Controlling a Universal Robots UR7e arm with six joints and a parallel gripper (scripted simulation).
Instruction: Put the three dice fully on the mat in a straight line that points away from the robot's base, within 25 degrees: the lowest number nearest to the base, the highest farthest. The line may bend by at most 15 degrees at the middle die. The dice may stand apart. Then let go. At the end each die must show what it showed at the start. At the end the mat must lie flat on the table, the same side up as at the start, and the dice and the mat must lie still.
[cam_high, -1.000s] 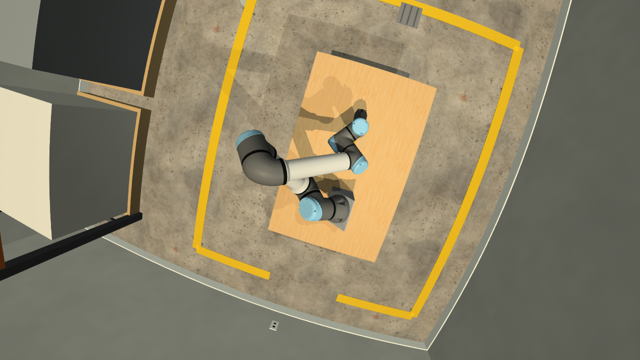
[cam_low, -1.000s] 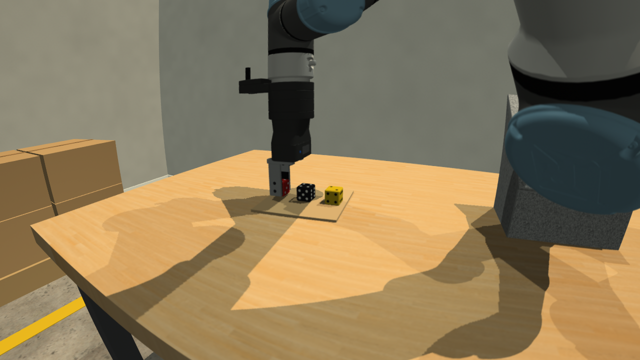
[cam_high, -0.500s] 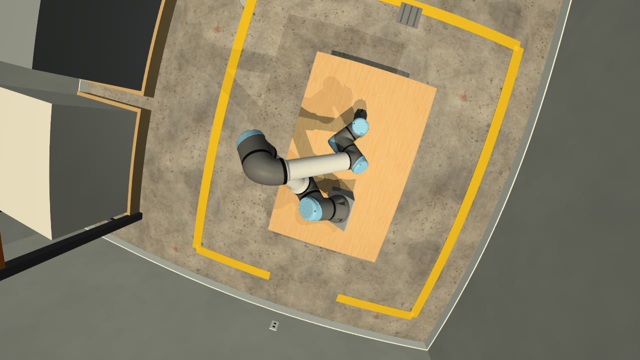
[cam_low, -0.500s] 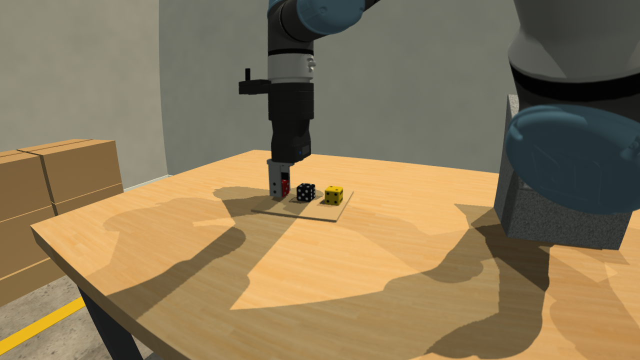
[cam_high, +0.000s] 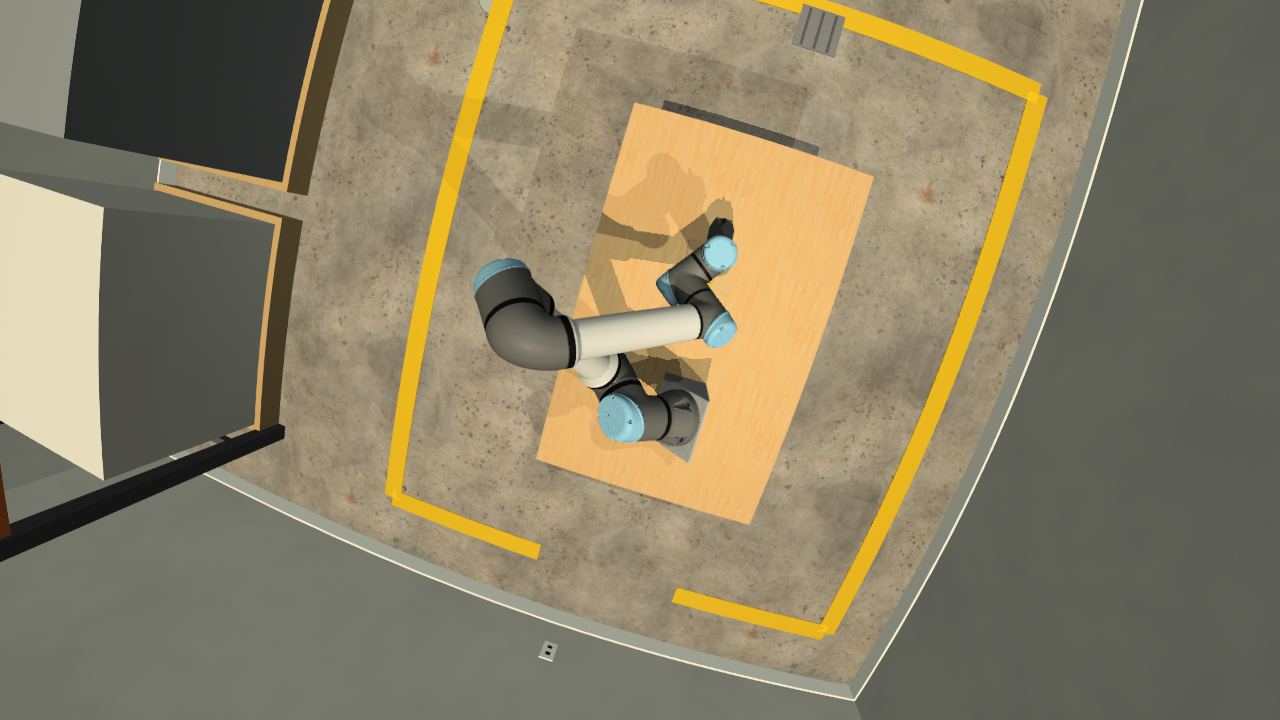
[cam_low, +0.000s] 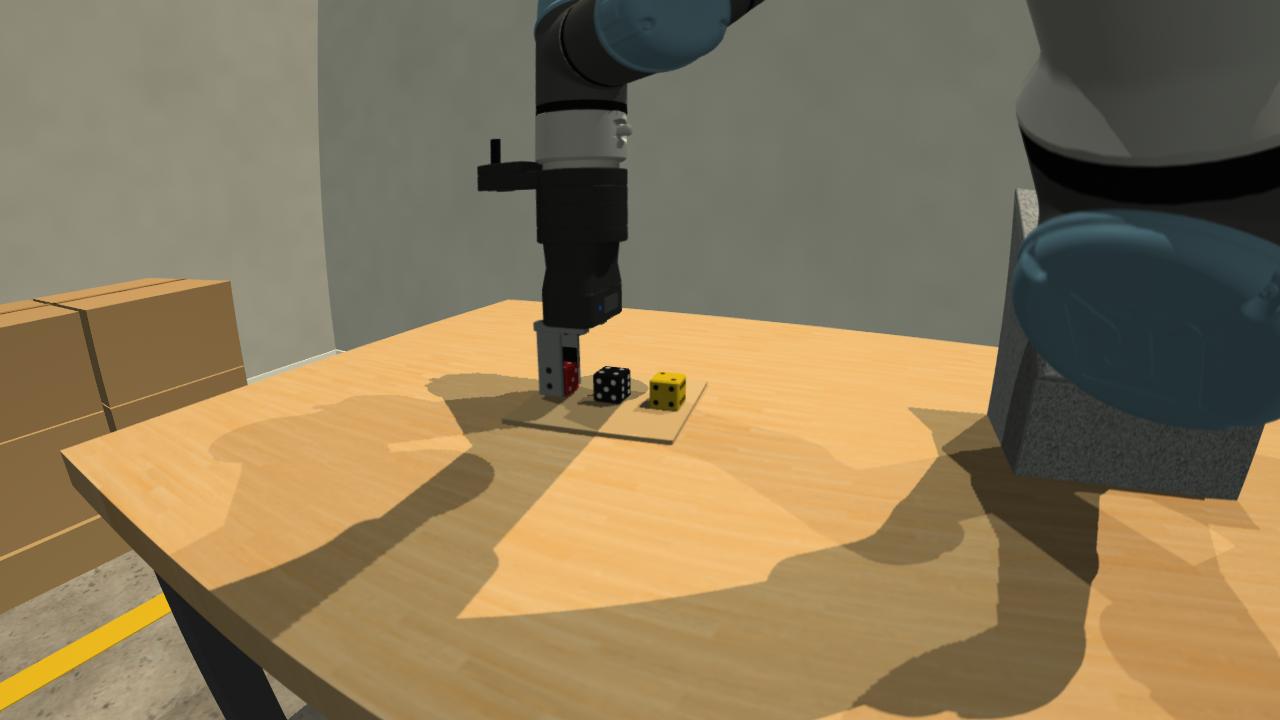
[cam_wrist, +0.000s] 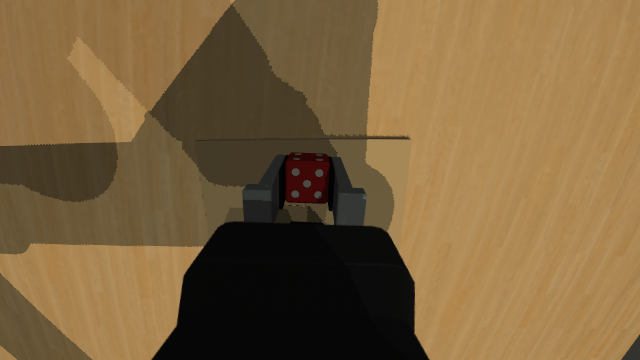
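Now: hand 1 cm above the red die. The rest, counted from my hand: tan mat (5 cm behind, 2 cm below); black die (5 cm behind, 1 cm below); yellow die (10 cm behind, 1 cm below).
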